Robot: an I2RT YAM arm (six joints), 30 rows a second.
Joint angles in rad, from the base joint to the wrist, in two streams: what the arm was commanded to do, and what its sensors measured. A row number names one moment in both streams.
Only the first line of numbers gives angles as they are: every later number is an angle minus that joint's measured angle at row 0.
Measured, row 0:
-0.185 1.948 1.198 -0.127 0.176 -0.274
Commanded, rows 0 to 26:
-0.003 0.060 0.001 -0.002 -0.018 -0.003
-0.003 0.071 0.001 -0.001 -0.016 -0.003
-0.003 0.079 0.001 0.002 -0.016 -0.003
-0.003 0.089 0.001 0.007 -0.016 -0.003
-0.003 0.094 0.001 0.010 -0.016 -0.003
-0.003 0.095 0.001 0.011 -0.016 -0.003
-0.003 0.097 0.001 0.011 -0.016 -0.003
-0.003 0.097 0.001 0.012 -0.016 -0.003
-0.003 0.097 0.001 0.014 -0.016 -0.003
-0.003 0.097 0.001 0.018 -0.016 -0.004
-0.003 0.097 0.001 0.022 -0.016 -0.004
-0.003 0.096 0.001 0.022 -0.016 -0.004
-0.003 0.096 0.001 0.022 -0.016 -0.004
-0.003 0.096 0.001 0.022 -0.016 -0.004
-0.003 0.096 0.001 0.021 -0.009 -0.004
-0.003 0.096 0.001 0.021 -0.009 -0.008
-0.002 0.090 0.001 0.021 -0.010 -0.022
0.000 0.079 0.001 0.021 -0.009 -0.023
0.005 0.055 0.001 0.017 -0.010 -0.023
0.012 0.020 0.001 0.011 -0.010 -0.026
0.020 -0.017 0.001 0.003 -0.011 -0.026
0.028 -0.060 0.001 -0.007 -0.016 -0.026
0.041 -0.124 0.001 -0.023 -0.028 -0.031
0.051 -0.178 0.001 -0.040 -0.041 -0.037
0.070 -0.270 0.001 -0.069 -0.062 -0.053
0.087 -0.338 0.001 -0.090 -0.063 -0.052
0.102 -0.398 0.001 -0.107 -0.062 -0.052
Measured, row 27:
0.049 -0.162 -0.005 -0.077 -0.026 -0.028
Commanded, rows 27 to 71:
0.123 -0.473 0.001 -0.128 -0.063 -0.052
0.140 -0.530 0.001 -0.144 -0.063 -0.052
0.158 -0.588 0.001 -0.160 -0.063 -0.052
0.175 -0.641 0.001 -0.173 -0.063 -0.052
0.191 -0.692 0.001 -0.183 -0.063 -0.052
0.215 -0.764 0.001 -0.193 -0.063 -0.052
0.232 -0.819 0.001 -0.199 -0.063 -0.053
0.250 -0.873 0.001 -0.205 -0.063 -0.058
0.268 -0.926 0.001 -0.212 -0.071 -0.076
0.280 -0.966 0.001 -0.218 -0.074 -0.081
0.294 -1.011 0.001 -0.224 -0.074 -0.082
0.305 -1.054 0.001 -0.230 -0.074 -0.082
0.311 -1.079 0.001 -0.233 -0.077 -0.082
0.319 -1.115 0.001 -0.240 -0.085 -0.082
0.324 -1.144 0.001 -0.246 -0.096 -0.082
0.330 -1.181 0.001 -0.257 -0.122 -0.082
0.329 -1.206 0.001 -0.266 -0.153 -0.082
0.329 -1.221 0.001 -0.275 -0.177 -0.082
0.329 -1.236 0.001 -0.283 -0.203 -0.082
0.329 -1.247 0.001 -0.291 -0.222 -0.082
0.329 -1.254 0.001 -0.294 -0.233 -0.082
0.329 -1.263 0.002 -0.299 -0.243 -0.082
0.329 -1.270 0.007 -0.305 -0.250 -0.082
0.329 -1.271 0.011 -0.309 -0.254 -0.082
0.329 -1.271 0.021 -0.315 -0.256 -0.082
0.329 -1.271 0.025 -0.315 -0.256 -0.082
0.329 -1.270 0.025 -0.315 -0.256 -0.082
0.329 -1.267 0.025 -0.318 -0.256 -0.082
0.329 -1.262 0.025 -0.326 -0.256 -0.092
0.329 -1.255 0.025 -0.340 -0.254 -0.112
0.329 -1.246 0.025 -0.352 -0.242 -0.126
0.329 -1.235 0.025 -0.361 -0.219 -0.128
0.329 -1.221 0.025 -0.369 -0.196 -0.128
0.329 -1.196 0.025 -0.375 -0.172 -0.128
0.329 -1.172 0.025 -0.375 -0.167 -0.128
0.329 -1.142 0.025 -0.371 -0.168 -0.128
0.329 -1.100 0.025 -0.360 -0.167 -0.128
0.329 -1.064 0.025 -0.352 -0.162 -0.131
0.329 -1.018 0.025 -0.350 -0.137 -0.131
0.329 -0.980 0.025 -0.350 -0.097 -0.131
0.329 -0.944 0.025 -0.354 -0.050 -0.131
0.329 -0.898 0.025 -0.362 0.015 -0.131
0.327 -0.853 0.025 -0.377 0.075 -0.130
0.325 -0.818 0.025 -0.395 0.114 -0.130
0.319 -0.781 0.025 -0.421 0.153 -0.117
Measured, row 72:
0.319 -0.876 0.016 -0.376 -0.047 -0.122
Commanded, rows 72 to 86:
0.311 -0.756 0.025 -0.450 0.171 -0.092
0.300 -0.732 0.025 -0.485 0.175 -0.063
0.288 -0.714 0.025 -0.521 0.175 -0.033
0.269 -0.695 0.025 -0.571 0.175 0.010
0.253 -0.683 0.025 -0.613 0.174 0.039
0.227 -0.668 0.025 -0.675 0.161 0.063
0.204 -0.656 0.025 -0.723 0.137 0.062
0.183 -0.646 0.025 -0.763 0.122 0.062
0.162 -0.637 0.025 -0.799 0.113 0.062
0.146 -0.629 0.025 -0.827 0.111 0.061
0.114 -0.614 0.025 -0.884 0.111 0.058
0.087 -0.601 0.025 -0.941 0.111 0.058
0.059 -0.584 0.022 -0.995 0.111 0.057
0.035 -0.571 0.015 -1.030 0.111 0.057
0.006 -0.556 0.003 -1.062 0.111 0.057
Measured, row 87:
0.084 -0.603 0.018 -0.989 0.114 0.032
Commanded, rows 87 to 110:
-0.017 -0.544 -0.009 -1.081 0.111 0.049
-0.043 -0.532 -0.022 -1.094 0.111 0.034
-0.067 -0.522 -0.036 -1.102 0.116 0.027
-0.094 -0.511 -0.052 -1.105 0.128 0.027
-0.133 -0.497 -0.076 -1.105 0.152 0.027
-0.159 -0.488 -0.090 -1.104 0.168 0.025
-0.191 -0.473 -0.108 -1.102 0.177 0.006
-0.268 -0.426 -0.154 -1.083 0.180 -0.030
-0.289 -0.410 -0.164 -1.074 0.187 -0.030
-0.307 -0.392 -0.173 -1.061 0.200 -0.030
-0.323 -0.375 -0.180 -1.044 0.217 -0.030
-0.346 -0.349 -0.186 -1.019 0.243 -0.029
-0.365 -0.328 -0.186 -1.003 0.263 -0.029
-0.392 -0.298 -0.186 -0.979 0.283 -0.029
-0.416 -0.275 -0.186 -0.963 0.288 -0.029
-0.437 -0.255 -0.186 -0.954 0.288 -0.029
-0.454 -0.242 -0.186 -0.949 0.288 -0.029
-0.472 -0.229 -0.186 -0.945 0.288 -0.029
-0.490 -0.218 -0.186 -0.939 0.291 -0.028
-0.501 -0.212 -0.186 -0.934 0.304 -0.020
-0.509 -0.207 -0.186 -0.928 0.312 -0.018
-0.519 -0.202 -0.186 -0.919 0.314 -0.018
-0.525 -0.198 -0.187 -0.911 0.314 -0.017
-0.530 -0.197 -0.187 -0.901 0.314 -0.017
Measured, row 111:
-0.511 -0.211 -0.182 -0.919 0.283 -0.021
